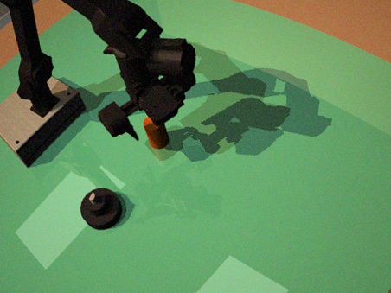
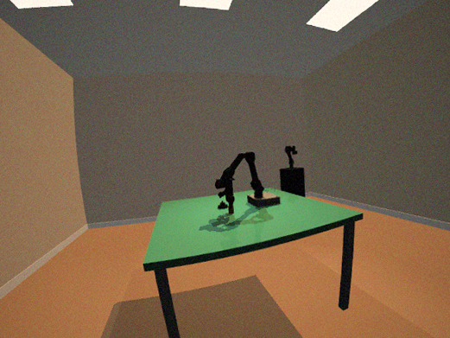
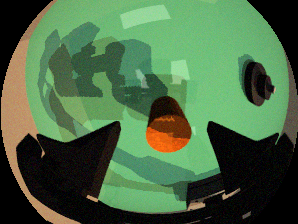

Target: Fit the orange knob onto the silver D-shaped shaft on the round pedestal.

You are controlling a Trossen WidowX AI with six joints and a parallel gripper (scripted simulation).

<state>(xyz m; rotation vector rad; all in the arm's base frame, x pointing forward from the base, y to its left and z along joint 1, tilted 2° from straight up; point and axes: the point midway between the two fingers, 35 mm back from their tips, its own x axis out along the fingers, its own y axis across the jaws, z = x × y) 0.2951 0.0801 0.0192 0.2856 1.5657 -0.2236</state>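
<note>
The orange knob lies right at my gripper tip. From my gripper tip the other things lie so: pedestal: 19 cm to the right, 2 cm below.
</note>
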